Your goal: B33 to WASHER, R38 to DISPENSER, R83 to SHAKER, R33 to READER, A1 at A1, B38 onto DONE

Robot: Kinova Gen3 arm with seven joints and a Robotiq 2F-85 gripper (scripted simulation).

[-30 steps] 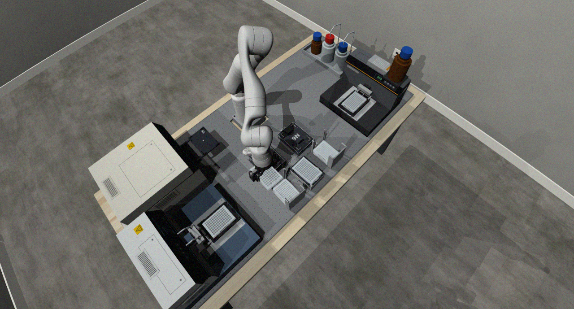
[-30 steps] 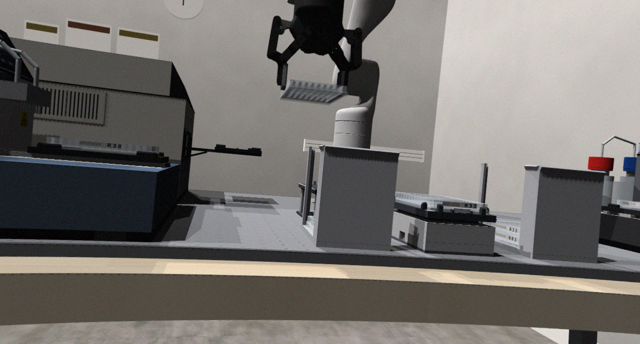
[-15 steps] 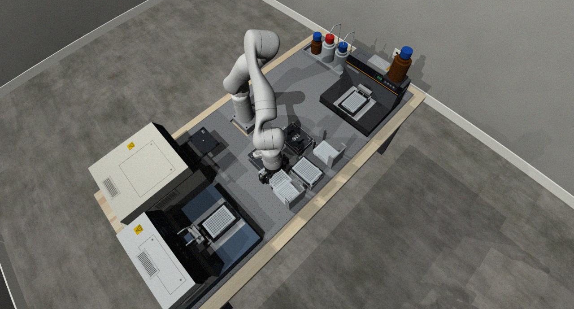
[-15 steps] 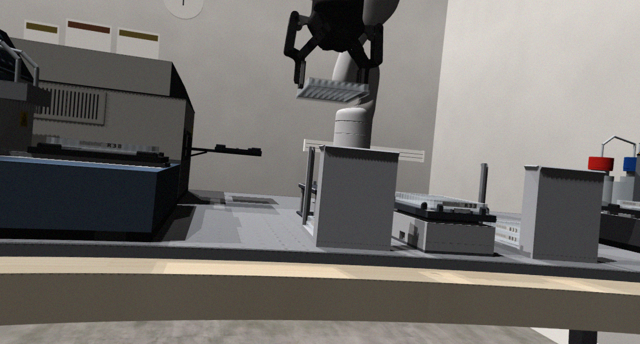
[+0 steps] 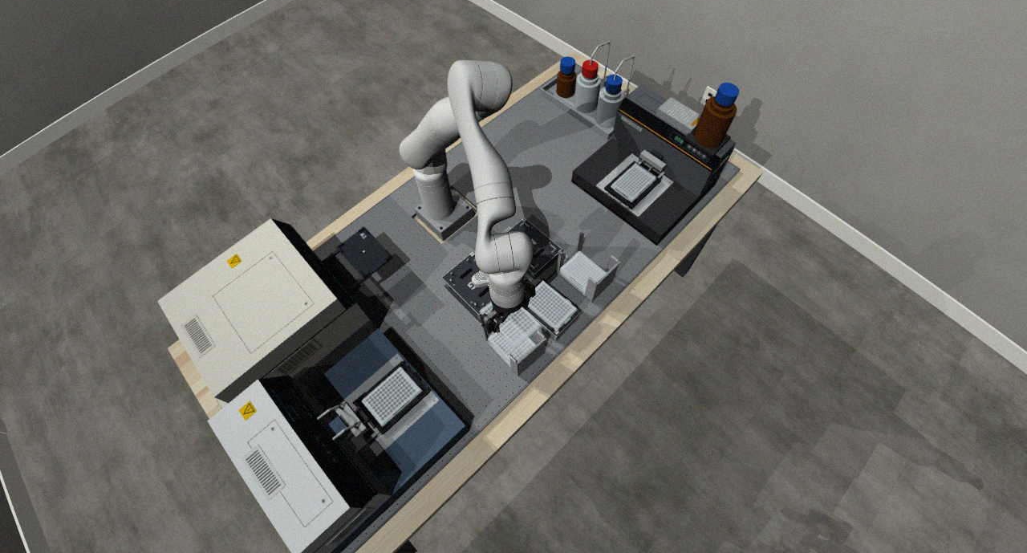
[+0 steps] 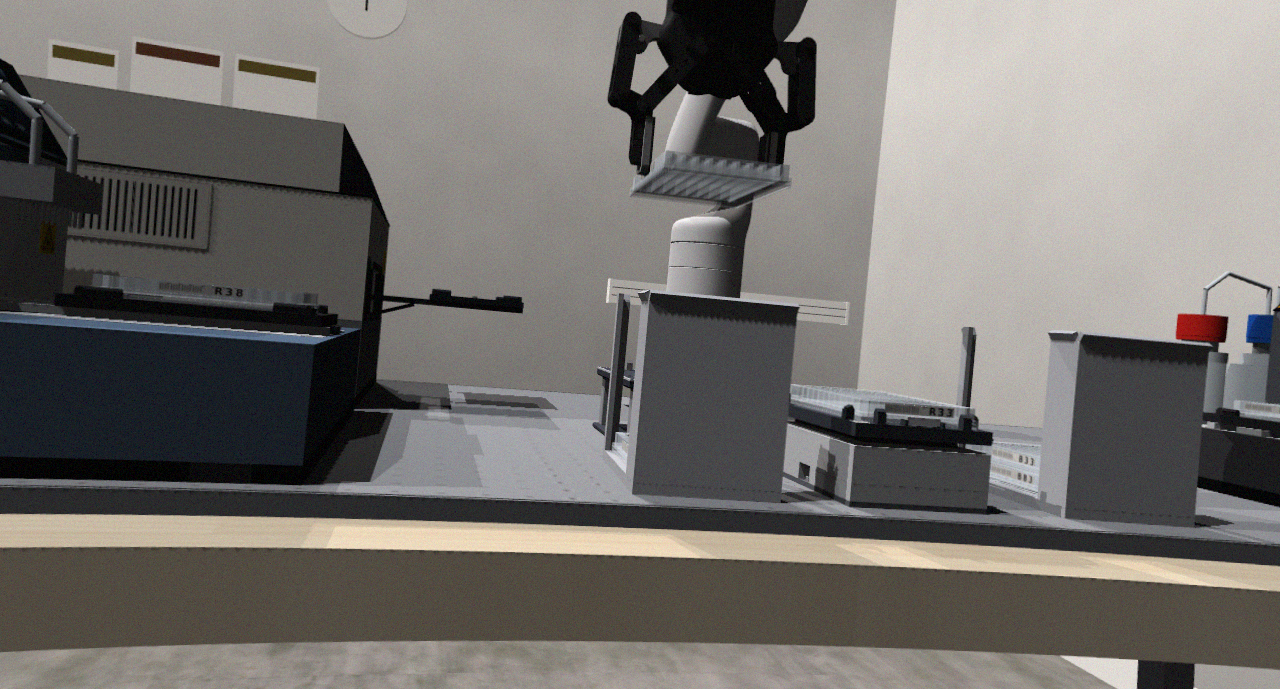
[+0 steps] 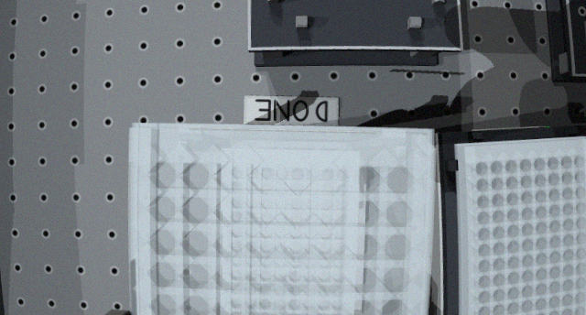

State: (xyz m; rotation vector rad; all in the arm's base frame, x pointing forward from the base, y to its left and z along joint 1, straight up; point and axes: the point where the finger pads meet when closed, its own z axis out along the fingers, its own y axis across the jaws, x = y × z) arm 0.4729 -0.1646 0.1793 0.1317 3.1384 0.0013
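Right now the plate R33 is 16 cm below my hand, 14 cm to the left of it and 1 cm ahead of it. From my hand the other things lie so: RG nest: 19 cm behind, 16 cm below, 5 cm to the left; plate B38: 1 cm below; plate B33: 30 cm to the left, 19 cm below, 1 cm ahead.
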